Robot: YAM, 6 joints.
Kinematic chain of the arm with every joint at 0, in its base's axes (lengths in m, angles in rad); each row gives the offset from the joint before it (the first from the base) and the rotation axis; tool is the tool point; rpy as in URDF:
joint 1: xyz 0 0 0.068 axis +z
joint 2: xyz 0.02 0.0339 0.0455 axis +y
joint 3: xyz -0.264 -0.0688 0 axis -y
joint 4: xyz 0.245 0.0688 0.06 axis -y
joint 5: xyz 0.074 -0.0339 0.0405 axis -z
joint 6: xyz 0.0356 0 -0.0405 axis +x
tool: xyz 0 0 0 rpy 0 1.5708 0
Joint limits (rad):
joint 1: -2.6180..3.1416
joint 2: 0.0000..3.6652
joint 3: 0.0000..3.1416
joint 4: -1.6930..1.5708
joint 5: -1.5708..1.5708
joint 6: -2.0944..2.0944
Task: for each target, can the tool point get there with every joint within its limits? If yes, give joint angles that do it. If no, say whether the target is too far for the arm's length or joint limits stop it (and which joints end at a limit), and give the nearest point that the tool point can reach.
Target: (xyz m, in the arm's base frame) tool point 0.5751 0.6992 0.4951
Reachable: no: too far | nearest point 0.3778 0.4593 0.3612 | short by 0.338 m
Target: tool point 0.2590 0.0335 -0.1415
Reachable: yes | joints 0.0872 2.7321 0.9252 0.2152 -0.3075 1.0361
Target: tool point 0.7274 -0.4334 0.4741
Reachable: no: too far | nearest point 0.5100 -0.3039 0.3637 | short by 0.276 m
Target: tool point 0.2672 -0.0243 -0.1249
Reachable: yes | joints -0.0414 2.7648 0.7296 1.0433 0.3811 1.3762
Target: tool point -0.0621 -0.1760 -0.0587
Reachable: yes | joints -2.0008 2.5460 0.8404 -0.7163 -0.4934 1.3995
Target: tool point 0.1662 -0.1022 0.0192
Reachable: yes | joints -0.5188 1.9803 0.5760 -0.4443 0.1809 0.6203
